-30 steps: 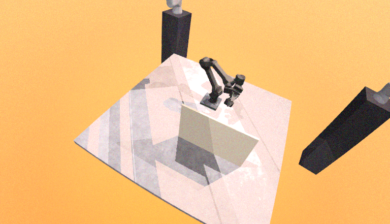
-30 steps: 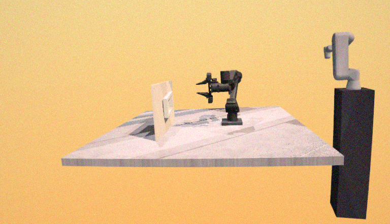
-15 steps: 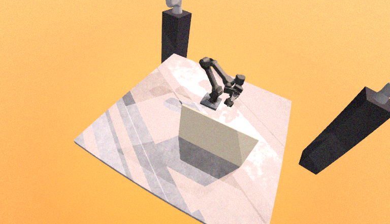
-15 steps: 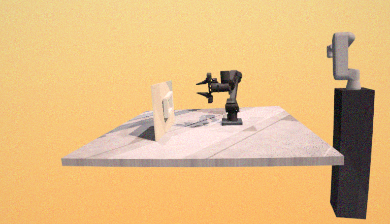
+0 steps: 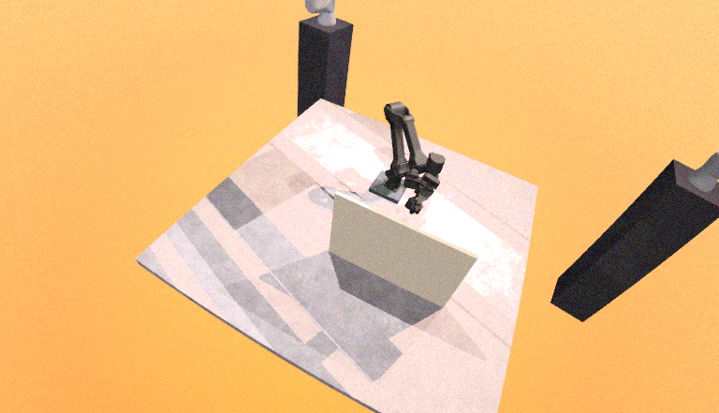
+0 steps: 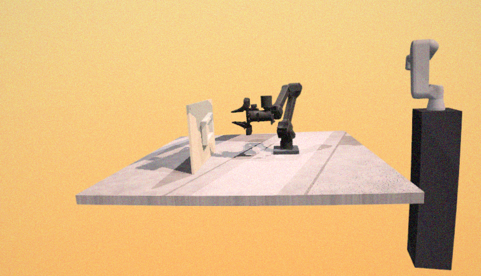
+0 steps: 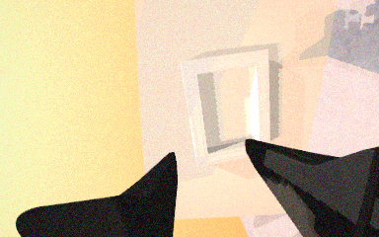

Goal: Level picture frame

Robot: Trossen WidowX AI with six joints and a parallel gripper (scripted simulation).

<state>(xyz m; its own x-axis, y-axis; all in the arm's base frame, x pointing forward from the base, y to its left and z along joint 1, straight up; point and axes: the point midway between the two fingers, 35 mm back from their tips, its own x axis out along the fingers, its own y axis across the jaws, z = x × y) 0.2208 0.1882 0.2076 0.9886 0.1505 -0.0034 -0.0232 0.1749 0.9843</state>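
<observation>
My gripper tip is now 14 cm short of the pale picture frame, 5 cm above it and 2 cm to the right of it. Also, from my gripper tip: cream wall panel (15 cm ahead, 7 cm below, 3 cm to the left).
</observation>
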